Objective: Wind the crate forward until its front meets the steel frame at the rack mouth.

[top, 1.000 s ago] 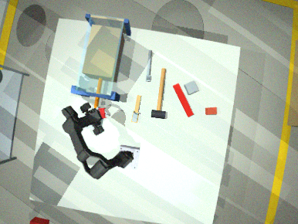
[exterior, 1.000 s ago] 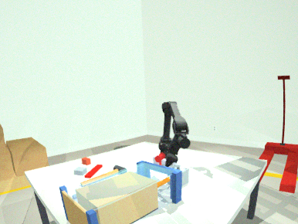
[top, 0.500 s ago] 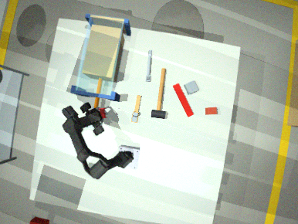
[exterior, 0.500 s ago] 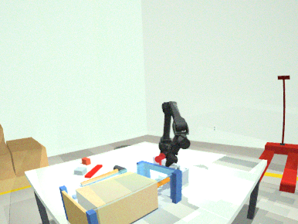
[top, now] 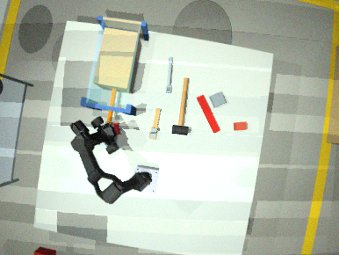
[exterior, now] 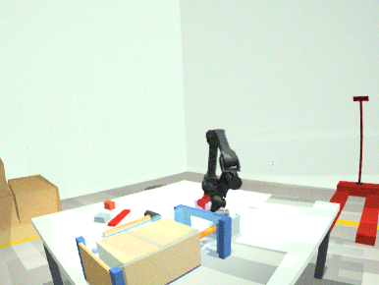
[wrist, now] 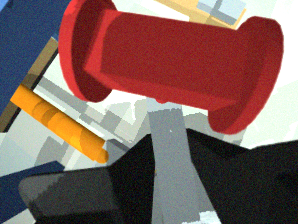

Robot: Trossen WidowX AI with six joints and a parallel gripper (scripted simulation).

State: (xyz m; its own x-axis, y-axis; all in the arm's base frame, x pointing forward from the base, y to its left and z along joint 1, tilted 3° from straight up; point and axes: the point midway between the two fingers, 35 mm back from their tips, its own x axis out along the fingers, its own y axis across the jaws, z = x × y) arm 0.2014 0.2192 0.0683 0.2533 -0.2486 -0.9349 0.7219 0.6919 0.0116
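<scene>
Now: the red grip 50 mm above my gripper tip, 20 mm to the right of it and 20 mm ahead of it. From my gripper tip the other things lie so: winch 70 mm below, 60 mm behind, 40 mm to the left; then winch handle 20 mm above, 10 mm to the left, 10 mm behind; then blue frame 110 mm ahead, 60 mm to the left.
</scene>
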